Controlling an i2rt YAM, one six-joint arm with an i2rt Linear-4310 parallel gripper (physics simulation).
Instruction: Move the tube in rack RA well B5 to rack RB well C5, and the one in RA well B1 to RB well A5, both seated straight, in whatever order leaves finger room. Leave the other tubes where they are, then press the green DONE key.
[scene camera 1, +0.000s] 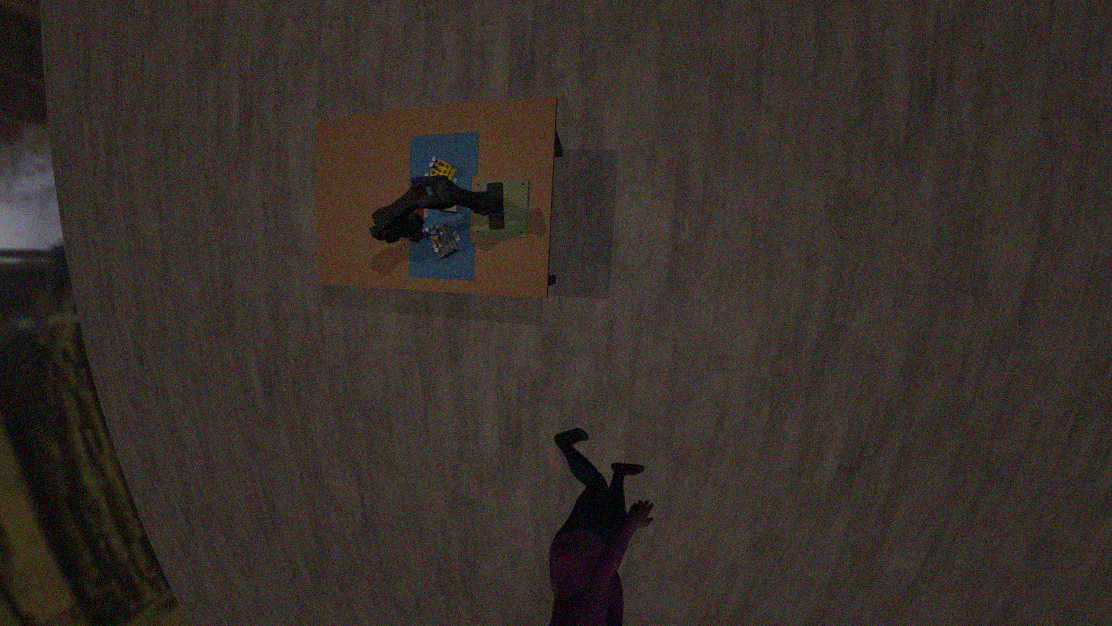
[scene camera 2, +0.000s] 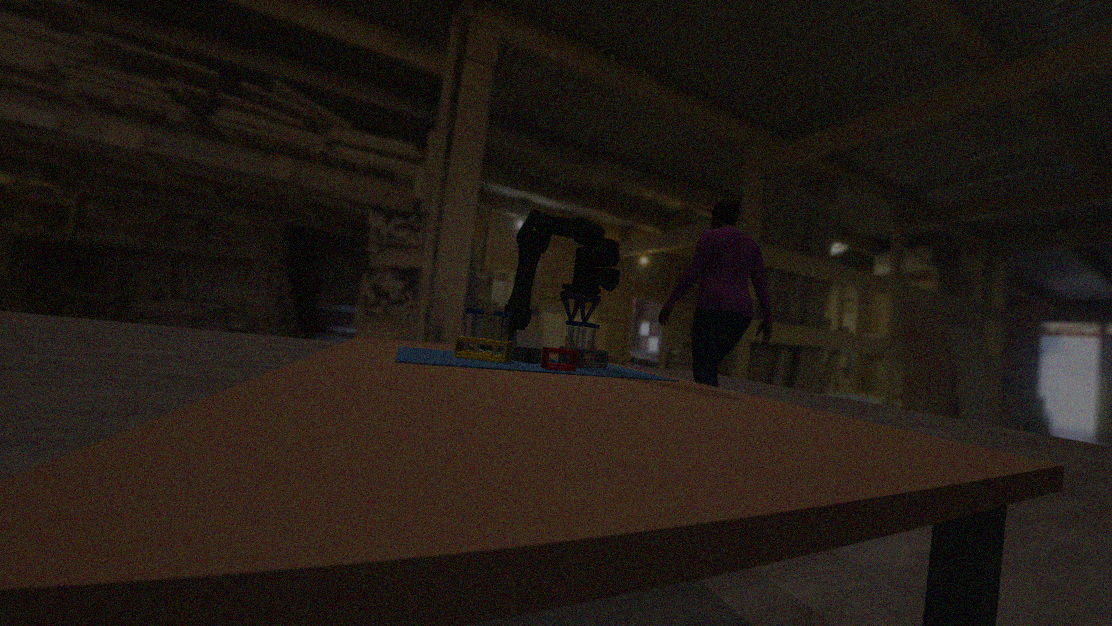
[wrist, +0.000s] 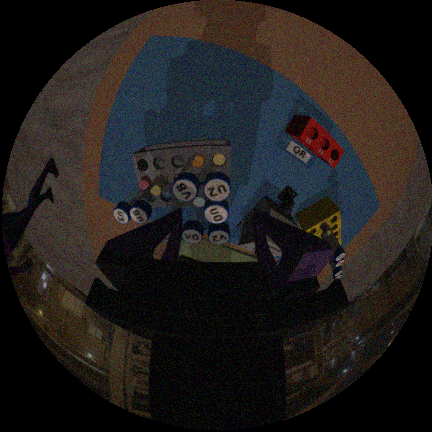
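Where they show: gripper, fingertip midpoint: (scene camera 1: 426, 229) (scene camera 2: 577, 321) (wrist: 217, 214); arm's base, link origin: (scene camera 1: 496, 205).
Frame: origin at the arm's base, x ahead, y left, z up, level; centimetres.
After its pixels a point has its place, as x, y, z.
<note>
A grey rack (wrist: 227, 150) (scene camera 1: 444, 242) holds several upright tubes with white-topped blue caps. In the wrist view the caps include one marked U2 (wrist: 216, 189) {29.8, 10.9, 12.0}, one marked V8 (wrist: 184, 189) {28.9, 13.1, 12.0} and one marked U0 (wrist: 216, 214) {27.6, 10.0, 12.0}. Two more caps (wrist: 121, 213) {23.8, 18.6, 12.0} (wrist: 140, 211) {25.1, 16.5, 12.0} show at its left. A yellow rack (wrist: 320, 212) (scene camera 2: 482, 351) (scene camera 1: 443, 168) holds tubes too. Rack names and wells cannot be read. My gripper (wrist: 217, 214) {27.6, 9.9, 12.0} (scene camera 2: 581, 322) {27.6, 9.9, 12.0} is open and empty, fingers apart above the capped tubes of the grey rack. The green DONE key cannot be made out.
A red block with holes (wrist: 325, 142) (scene camera 2: 560, 357) lies on the blue mat (wrist: 130, 120) {30.2, 26.2, -0.5} (scene camera 1: 441, 268) {29.0, 26.7, -0.5}, beside a QR label (wrist: 299, 151) {35.7, -0.4, -0.3}. A dark object (wrist: 287, 195) {27.9, -2.9, 0.1} stands between the grey and yellow racks. A person (scene camera 1: 587, 544) (scene camera 2: 725, 287) is beyond the table.
</note>
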